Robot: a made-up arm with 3 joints. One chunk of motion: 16 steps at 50 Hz.
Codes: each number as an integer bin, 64 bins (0 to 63) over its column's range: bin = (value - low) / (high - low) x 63, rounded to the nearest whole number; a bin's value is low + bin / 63 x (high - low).
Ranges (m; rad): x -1..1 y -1..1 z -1..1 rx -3.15..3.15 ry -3.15..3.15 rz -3.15..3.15
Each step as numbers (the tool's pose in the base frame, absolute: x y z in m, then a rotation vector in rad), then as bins.
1 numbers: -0.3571 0.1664 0.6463 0.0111 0.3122 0.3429
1 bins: 20 37 52 32 35 35
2 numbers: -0.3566 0.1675 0.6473 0.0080 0.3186 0.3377
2 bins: 20 37 52 32 35 35
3 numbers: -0.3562 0.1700 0.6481 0.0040 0.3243 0.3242
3 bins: 20 37 52 32 35 35
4 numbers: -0.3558 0.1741 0.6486 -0.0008 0.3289 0.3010
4 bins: 20 37 52 31 35 35
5 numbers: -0.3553 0.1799 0.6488 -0.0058 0.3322 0.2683
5 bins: 20 37 52 31 35 34
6 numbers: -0.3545 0.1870 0.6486 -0.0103 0.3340 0.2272
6 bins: 20 37 52 31 35 34
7 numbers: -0.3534 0.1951 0.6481 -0.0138 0.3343 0.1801
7 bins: 20 38 52 31 35 33
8 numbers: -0.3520 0.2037 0.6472 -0.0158 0.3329 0.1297
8 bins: 20 38 52 31 35 33
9 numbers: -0.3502 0.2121 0.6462 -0.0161 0.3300 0.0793
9 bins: 20 38 52 31 35 32
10 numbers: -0.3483 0.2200 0.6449 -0.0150 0.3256 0.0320
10 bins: 21 38 52 31 35 32
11 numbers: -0.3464 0.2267 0.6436 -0.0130 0.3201 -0.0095
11 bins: 21 39 52 31 35 31
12 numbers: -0.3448 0.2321 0.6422 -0.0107 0.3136 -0.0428
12 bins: 21 39 52 31 35 31
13 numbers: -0.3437 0.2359 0.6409 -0.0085 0.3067 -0.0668
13 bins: 21 39 52 31 35 31
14 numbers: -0.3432 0.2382 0.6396 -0.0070 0.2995 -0.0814
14 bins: 21 39 52 31 34 31
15 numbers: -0.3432 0.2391 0.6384 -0.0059 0.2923 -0.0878
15 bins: 21 39 52 31 34 31
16 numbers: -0.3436 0.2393 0.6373 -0.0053 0.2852 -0.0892
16 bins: 21 39 52 31 34 31
